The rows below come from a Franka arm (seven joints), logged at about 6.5 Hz.
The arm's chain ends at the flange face. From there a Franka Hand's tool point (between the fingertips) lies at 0.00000 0.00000 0.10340 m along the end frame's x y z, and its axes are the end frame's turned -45 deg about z.
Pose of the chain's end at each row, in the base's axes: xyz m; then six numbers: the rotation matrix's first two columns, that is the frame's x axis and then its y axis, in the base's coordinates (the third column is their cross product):
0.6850 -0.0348 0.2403 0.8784 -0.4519 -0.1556 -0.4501 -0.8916 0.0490
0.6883 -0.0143 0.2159 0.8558 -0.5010 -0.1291 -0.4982 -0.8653 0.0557
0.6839 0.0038 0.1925 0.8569 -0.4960 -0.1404 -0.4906 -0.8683 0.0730
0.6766 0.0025 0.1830 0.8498 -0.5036 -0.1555 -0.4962 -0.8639 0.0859
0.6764 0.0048 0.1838 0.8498 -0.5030 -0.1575 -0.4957 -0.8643 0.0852
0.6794 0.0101 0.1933 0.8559 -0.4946 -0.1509 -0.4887 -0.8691 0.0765
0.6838 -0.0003 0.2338 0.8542 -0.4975 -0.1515 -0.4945 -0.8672 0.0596
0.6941 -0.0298 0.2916 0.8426 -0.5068 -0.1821 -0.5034 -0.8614 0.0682
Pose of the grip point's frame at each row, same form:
0.6684 -0.0320 0.1383 0.9394 0.3109 -0.1447 0.3029 -0.9500 -0.0754
0.6739 -0.0126 0.1135 0.9574 0.2576 -0.1307 0.2529 -0.9661 -0.0519
0.6676 0.0045 0.0904 0.9528 0.2633 -0.1509 0.2590 -0.9647 -0.0477
0.6582 0.0029 0.0813 0.9518 0.2548 -0.1707 0.2500 -0.9670 -0.0492
0.6579 0.0054 0.0821 0.9514 0.2555 -0.1716 0.2504 -0.9668 -0.0511
0.6619 0.0110 0.0914 0.9508 0.2648 -0.1608 0.2596 -0.9643 -0.0526
0.6671 0.0022 0.1318 0.9537 0.2614 -0.1493 0.2543 -0.9650 -0.0650
0.6743 -0.0263 0.1902 0.9518 0.2507 -0.1770 0.2399 -0.9675 -0.0805

